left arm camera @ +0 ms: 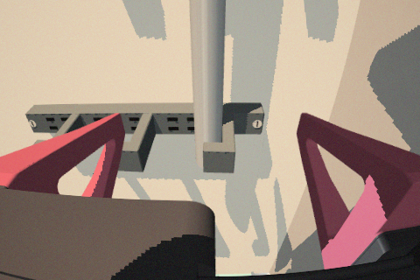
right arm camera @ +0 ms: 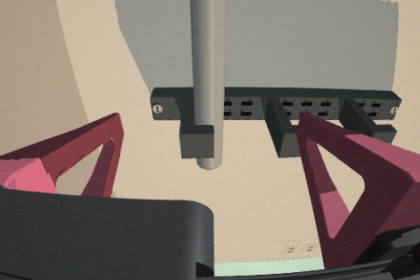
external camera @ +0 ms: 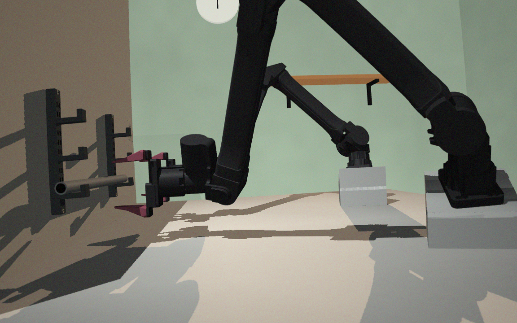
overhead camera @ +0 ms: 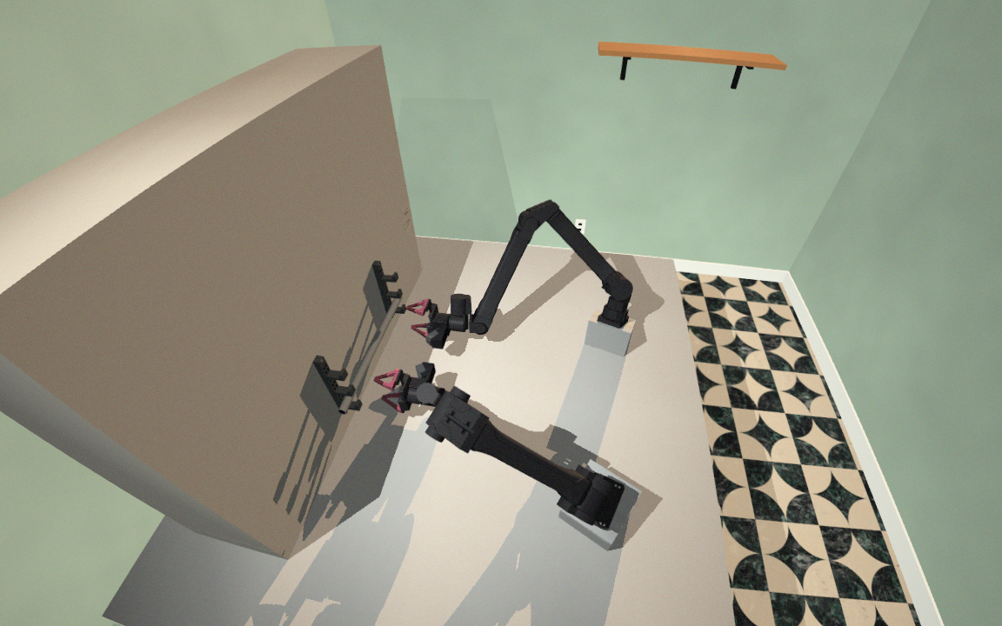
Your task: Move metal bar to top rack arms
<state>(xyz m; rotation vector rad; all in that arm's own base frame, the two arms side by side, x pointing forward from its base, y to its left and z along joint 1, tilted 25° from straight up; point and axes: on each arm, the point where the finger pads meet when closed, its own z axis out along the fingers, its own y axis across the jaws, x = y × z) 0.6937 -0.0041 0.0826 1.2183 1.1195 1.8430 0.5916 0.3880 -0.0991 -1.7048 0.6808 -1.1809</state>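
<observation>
Right now my left hand is 90 mm short of the grey metal bar and 140 mm to the left of it. The rest, counted from my left hand: tall tan wall panel 270 mm ahead, 100 mm to the right, 320 mm above.
Right now my right hand is 150 mm to the right of the grey metal bar and 70 mm short of it. Also, from my right hand: tall tan wall panel 320 mm above, 250 mm ahead, 200 mm to the left.
</observation>
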